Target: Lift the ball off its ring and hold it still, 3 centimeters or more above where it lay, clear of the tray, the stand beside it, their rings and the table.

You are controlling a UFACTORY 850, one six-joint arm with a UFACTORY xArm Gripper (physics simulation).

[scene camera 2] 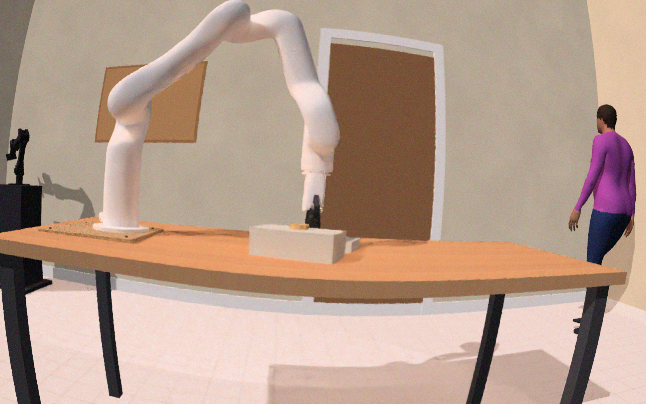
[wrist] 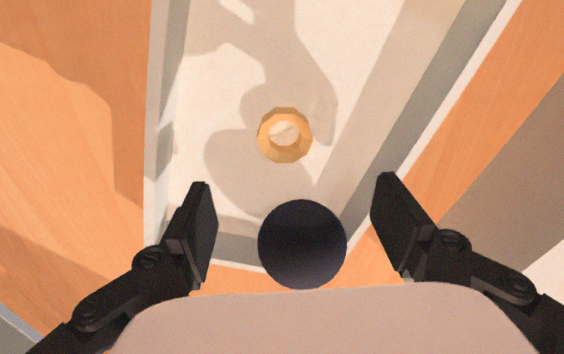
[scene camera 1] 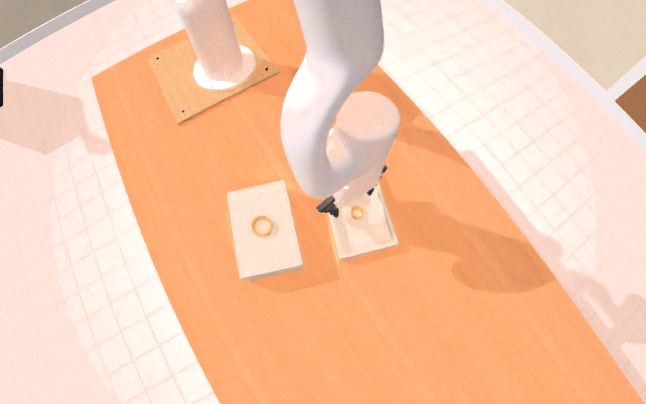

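Note:
The dark ball shows in the wrist view between the two spread fingers, with gaps on both sides. What it rests on is hidden. It does not show in either scene view. A yellow ring lies on the floor of the pale tray, with the ball apart from it in the wrist view. My gripper is open and empty, over the tray and pointing down. The pale stand bears a second yellow ring.
The block-like stand is beside the tray and taller than it. Both stand on the wooden table. The arm's base sits on a brown board at the table's far end. A person stands beyond the table.

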